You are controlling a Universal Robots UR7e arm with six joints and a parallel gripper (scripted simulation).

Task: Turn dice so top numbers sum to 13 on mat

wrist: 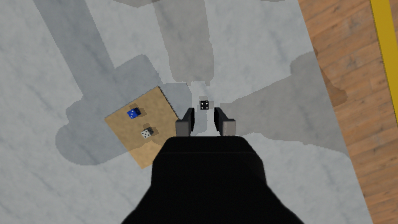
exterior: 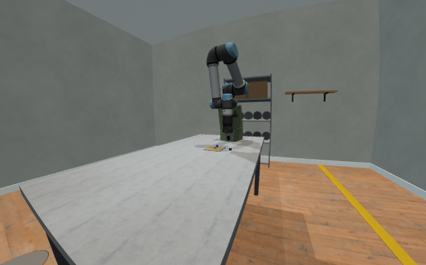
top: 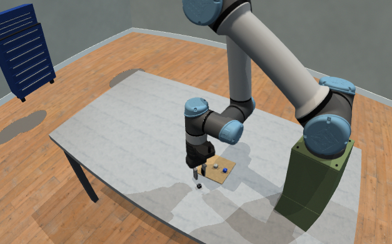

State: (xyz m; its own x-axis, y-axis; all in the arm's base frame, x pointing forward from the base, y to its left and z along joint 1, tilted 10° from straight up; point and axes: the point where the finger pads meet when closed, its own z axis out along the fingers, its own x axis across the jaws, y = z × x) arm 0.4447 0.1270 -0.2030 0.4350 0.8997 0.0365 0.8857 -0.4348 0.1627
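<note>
The black die lies 8 cm below my hand. Round my hand: blue die (5 cm behind, 13 cm to the right, 8 cm below); then tan mat (13 cm to the right, 9 cm below); then white die (13 cm to the right, 8 cm below).
</note>
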